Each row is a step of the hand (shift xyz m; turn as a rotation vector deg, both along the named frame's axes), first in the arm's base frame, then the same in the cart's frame.
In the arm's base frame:
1: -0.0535 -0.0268 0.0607 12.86 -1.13 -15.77
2: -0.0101 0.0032 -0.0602 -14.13 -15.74 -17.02
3: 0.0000 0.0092 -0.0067 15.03 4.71 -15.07
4: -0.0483 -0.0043 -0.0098 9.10 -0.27 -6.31
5: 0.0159 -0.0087 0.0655 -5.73 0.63 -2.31
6: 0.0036 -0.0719 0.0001 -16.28 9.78 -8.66
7: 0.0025 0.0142 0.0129 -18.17 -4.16 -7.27
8: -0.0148 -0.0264 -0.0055 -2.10 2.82 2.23
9: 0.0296 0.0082 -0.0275 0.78 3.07 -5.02
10: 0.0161 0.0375 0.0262 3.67 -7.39 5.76
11: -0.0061 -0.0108 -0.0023 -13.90 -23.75 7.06
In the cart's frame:
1: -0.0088 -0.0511 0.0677 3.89 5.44 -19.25
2: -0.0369 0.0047 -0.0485 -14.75 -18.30 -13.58
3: -0.0059 0.0091 -0.0036 4.23 11.57 -17.98
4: -0.0435 -0.0217 0.0090 4.80 3.88 -9.20
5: 0.0458 -0.0080 0.0495 -6.03 -1.43 0.35
6: 0.0251 -0.0645 -0.0197 -20.55 3.47 1.18
7: 0.0036 0.0128 0.0141 -17.22 -10.17 -0.42
8: -0.0068 -0.0294 -0.0059 -1.60 1.56 3.51
9: 0.0097 0.0216 -0.0338 -2.58 3.59 -3.96
10: 0.0139 0.0381 0.0265 7.96 -5.90 1.77
11: -0.0028 -0.0121 -0.0024 -1.12 -27.83 5.58

